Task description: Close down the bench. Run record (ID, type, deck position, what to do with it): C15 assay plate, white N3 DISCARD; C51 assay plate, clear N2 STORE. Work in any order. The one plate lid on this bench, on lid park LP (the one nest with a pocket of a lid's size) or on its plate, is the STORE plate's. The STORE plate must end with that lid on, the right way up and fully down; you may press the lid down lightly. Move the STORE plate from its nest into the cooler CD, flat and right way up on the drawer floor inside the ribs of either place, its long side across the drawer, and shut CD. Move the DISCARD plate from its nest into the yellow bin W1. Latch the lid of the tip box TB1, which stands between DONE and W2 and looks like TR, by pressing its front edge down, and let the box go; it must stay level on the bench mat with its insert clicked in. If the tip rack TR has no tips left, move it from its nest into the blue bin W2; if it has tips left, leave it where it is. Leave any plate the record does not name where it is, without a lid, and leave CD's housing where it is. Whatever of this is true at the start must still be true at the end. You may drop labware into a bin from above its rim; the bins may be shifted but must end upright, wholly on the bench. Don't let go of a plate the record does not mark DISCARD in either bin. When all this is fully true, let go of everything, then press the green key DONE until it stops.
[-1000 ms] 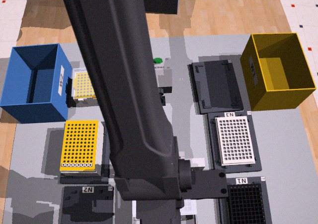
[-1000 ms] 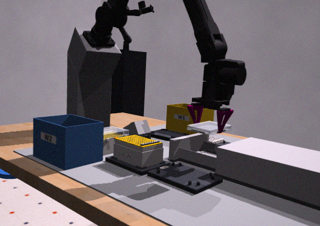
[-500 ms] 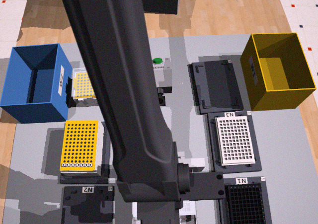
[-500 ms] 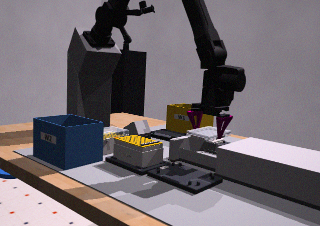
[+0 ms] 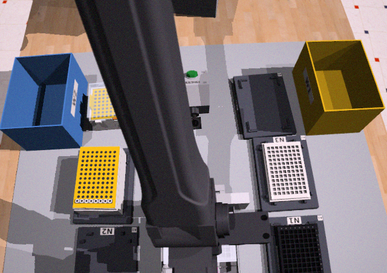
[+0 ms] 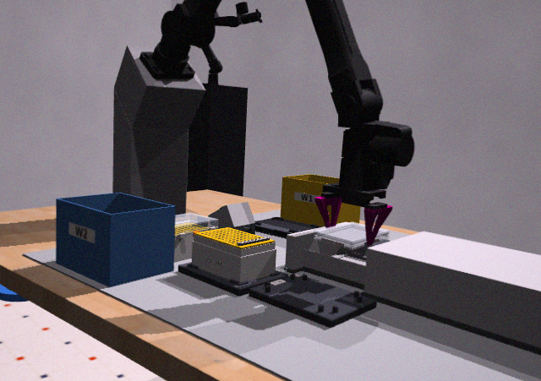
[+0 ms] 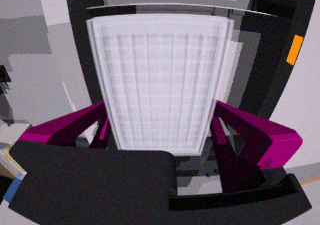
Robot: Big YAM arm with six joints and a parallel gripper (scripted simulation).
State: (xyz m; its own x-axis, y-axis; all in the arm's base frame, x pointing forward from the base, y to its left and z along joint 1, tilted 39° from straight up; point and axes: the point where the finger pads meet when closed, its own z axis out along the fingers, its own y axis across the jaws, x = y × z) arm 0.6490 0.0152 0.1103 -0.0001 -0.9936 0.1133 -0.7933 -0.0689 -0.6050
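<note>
Now: hand 4 cm short of the cooler drawer, 1 cm to the right of it and 5 cm above it. Also, from my hand: clear plate (1 cm to the left); then plate lid (1 cm to the left, 1 cm above); then nest N2 (5 cm ahead, 18 cm to the right, 7 cm below).
</note>
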